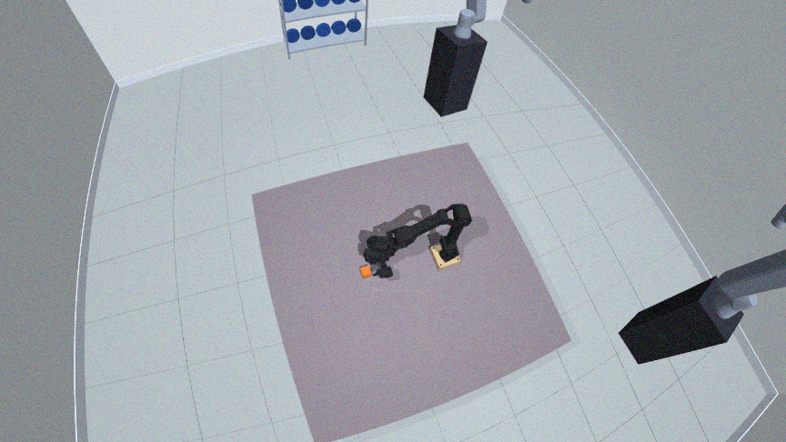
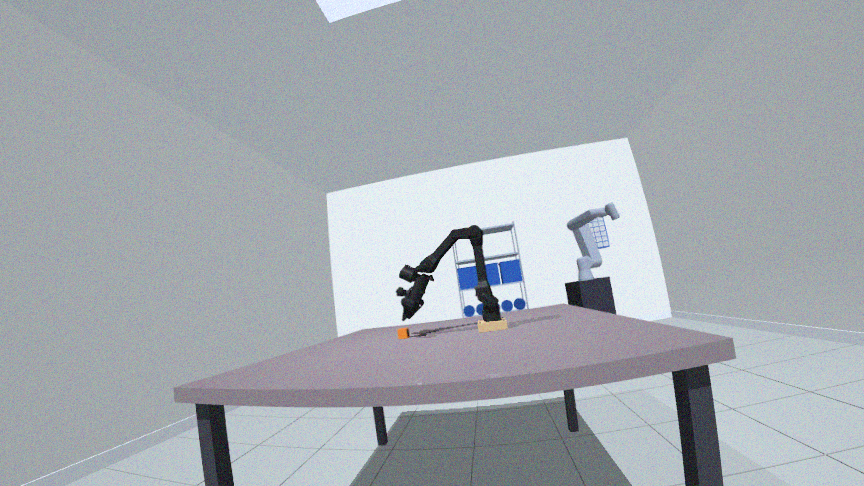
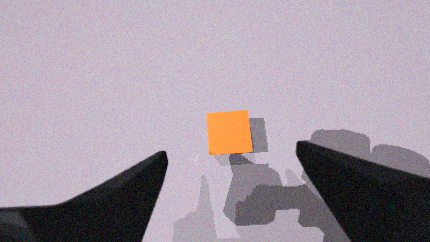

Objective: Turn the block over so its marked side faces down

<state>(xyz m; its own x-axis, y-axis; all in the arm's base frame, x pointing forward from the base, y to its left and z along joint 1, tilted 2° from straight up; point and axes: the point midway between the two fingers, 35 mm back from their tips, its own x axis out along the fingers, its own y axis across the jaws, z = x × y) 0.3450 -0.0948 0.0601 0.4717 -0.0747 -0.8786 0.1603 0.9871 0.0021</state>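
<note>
Now: gripper tip 60 mm above the orange block and 10 mm short of it.
</note>
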